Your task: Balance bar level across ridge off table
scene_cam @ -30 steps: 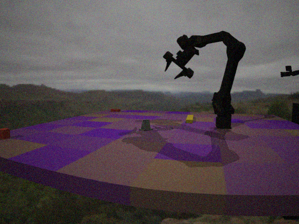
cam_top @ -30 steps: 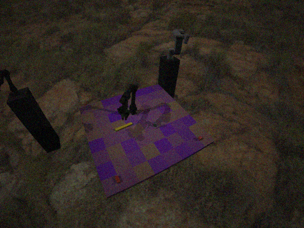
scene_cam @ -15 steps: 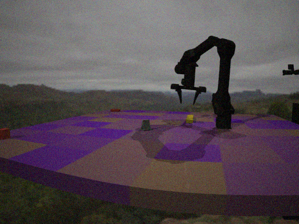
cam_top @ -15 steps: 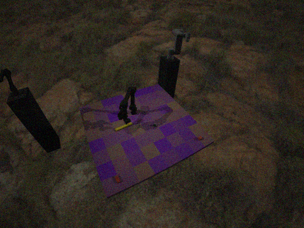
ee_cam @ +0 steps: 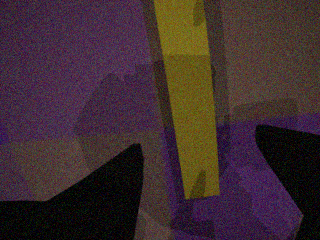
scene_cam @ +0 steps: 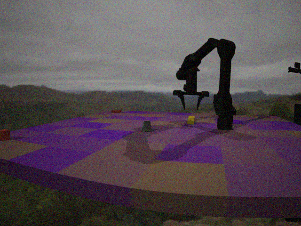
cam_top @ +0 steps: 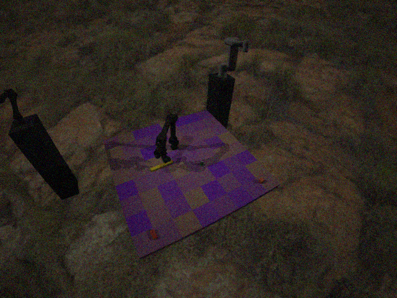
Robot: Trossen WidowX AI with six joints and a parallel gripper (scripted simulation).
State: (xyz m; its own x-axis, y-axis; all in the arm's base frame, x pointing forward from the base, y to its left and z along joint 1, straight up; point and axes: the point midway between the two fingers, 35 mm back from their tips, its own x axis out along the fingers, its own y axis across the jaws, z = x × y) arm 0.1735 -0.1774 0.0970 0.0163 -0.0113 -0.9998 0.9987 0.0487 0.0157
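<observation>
Now: gripper tip 5 cm above the yellow bar and 3 cm to the left of it.
</observation>
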